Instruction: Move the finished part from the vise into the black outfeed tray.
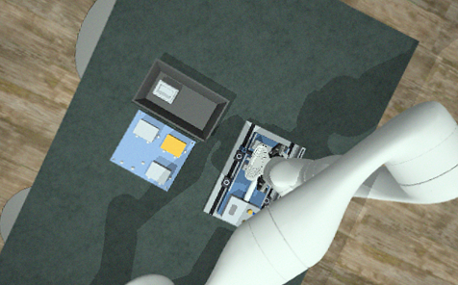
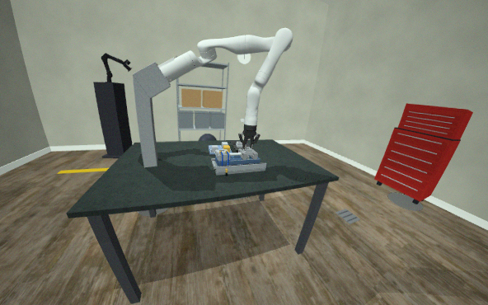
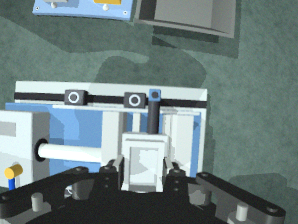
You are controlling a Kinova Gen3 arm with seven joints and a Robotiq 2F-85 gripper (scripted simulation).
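My gripper is now 60 mm past the vise, 10 mm to the left of it and 80 mm above it. Also, from my hand: light blue fixture plate: 170 mm behind, 270 mm to the left, 120 mm below; orange block: 120 mm behind, 230 mm to the left, 100 mm below.
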